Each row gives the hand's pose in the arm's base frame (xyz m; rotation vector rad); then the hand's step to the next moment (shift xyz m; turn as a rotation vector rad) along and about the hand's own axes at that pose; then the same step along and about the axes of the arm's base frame.
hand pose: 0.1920 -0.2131 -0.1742 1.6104 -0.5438 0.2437
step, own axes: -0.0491 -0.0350 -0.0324 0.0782 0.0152 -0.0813
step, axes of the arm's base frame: -0.0203 0.0426 -0.0496 0.0732 0.0635 0.0597
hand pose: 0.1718 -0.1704 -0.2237 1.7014 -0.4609 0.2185
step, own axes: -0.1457 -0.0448 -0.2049 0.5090 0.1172 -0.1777
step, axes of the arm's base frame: -0.0895 0.2316 -0.0599 0.4292 0.0680 0.3399
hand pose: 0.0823 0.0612 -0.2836 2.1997 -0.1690 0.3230
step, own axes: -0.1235 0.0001 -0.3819 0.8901 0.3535 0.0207
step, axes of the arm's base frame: -0.1833 0.3053 0.1851 0.7722 -0.2350 0.5159
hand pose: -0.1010 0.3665 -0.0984 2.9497 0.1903 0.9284
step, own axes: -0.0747 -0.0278 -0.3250 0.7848 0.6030 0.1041
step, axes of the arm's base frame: -0.2498 0.0193 0.2218 0.7603 -0.4964 0.4073
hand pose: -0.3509 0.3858 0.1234 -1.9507 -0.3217 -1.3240
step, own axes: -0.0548 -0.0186 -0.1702 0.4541 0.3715 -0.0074
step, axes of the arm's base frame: -0.1524 -0.0950 -0.0078 0.4061 -0.3499 0.2387
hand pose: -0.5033 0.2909 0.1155 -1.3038 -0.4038 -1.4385
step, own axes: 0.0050 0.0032 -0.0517 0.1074 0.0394 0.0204
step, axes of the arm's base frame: -0.0211 -0.0453 -0.0144 0.0654 -0.0482 0.0831
